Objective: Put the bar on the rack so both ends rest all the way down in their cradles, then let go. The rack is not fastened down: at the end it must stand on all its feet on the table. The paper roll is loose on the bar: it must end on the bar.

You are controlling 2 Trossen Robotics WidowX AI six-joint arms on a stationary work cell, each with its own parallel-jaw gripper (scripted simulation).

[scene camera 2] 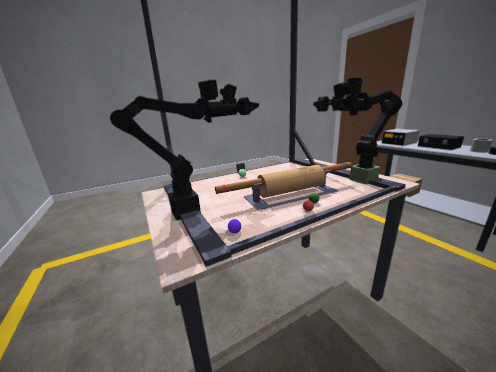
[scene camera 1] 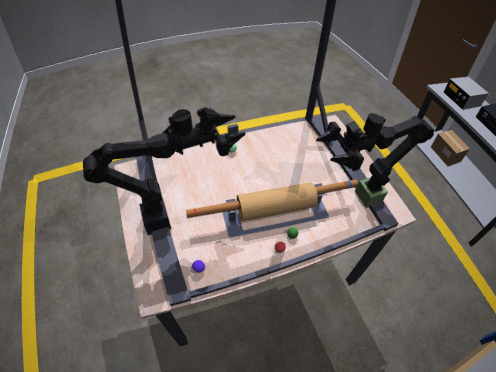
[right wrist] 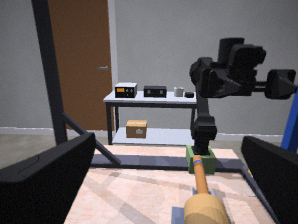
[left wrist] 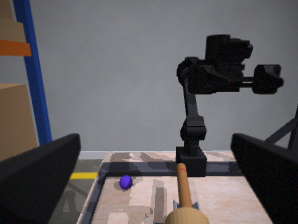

Labels:
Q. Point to a wooden bar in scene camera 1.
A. At 230,206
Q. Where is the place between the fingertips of my right gripper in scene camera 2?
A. At 253,105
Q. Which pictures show my right gripper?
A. Scene camera 2, scene camera 1, the right wrist view and the left wrist view: all of them.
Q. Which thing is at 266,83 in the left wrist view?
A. My right gripper.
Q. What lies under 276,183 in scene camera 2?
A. A tan paper roll.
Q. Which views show my left gripper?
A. Scene camera 2, scene camera 1, the right wrist view and the left wrist view: all of them.

